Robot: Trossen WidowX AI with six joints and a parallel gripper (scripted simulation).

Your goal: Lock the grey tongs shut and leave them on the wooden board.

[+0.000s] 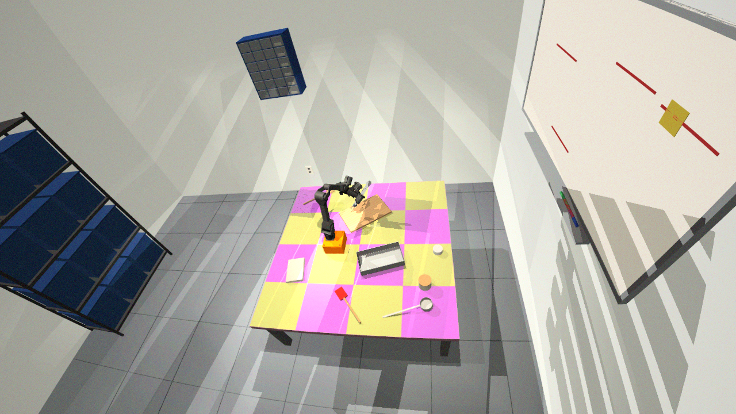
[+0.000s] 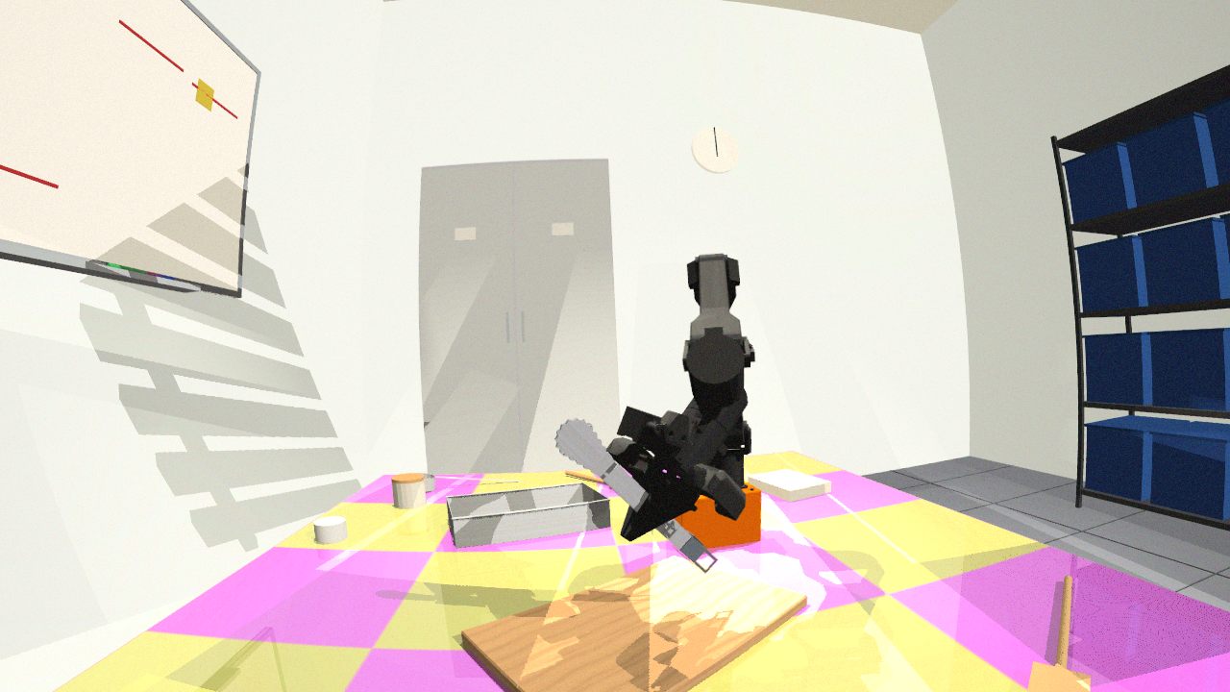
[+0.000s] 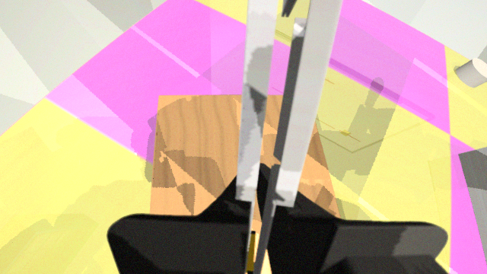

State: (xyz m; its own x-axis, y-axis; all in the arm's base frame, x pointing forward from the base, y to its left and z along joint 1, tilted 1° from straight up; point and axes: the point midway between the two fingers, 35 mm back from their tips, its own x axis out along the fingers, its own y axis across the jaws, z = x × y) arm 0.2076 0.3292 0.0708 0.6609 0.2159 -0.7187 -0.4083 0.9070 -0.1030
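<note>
Right now my gripper tip is 13 cm above the wooden board, 4 cm to the left of it and 2 cm past it. Round my gripper tip: white block (56 cm to the right, 47 cm behind, 13 cm below); grey roasting tin (48 cm to the right, 13 cm ahead, 11 cm below); small white cylinder (52 cm ahead, 42 cm to the right, 12 cm below).
</note>
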